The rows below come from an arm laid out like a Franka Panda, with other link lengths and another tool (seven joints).
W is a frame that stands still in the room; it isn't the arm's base.
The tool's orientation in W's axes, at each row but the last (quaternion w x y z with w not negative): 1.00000, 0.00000, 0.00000, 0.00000; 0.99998, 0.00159, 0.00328, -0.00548; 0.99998, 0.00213, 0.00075, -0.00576; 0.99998, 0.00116, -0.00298, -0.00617; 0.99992, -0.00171, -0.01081, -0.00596; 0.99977, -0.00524, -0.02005, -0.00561
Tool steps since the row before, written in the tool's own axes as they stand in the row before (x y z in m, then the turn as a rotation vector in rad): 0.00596, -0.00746, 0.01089, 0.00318, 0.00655, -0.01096; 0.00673, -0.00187, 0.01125, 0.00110, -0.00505, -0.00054; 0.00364, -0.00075, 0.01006, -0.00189, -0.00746, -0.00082; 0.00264, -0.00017, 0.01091, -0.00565, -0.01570, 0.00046; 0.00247, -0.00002, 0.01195, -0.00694, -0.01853, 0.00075; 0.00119, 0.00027, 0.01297, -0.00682, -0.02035, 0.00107
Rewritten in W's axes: 0.00596, -0.00746, 0.01089, 0.00318, 0.00655, -0.01096; 0.00678, -0.00198, 0.01120, 0.00104, -0.00506, -0.00056; 0.00365, -0.00083, 0.01005, -0.00198, -0.00743, -0.00085; 0.00257, -0.00023, 0.01093, -0.00585, -0.01563, 0.00039; 0.00221, -0.00001, 0.01200, -0.00718, -0.01844, 0.00066; 0.00067, 0.00040, 0.01300, -0.00709, -0.02026, 0.00100
